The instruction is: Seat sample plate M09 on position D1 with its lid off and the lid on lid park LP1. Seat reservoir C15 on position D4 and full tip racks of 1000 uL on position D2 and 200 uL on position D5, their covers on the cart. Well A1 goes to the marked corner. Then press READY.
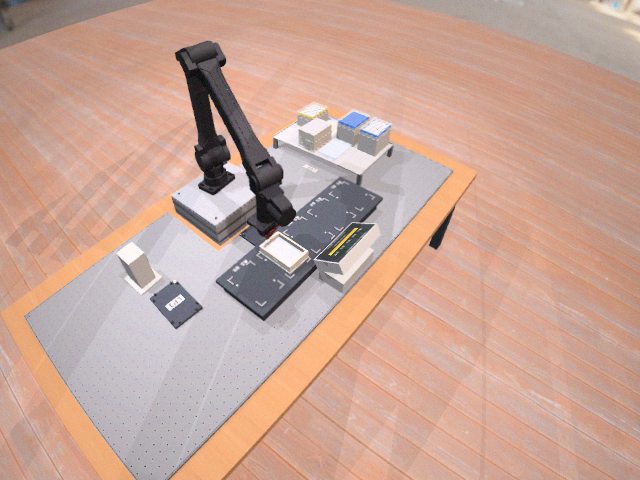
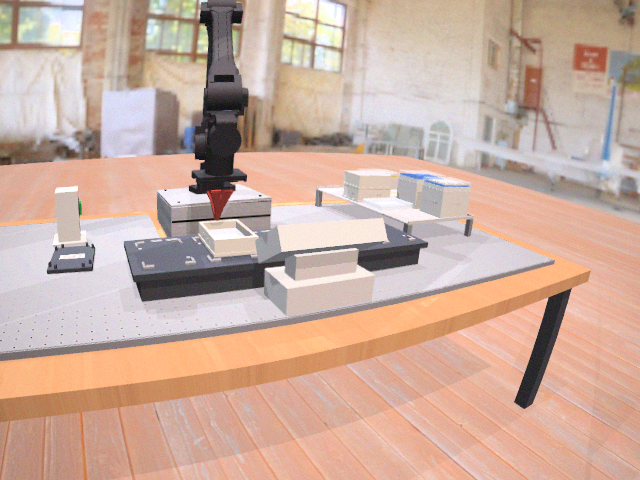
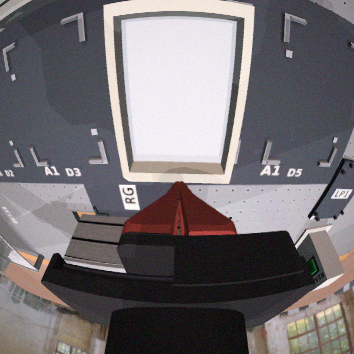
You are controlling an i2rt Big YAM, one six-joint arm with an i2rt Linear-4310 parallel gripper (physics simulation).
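The cream reservoir, open-topped with a white inside, sits on the dark deck between D3 and D5. My gripper is shut and empty, its red fingertips at the reservoir's A1-side wall; contact is unclear. On the cart stand a yellow-topped rack, a beige block, a blue-topped rack and a blue-and-white-topped rack. Lid park LP1 bears no lid.
A beige box with the green READY button stands beside LP1. A tilted display panel rises at the deck's front edge. The arm's grey base block is behind the deck. A flat white piece lies on the cart.
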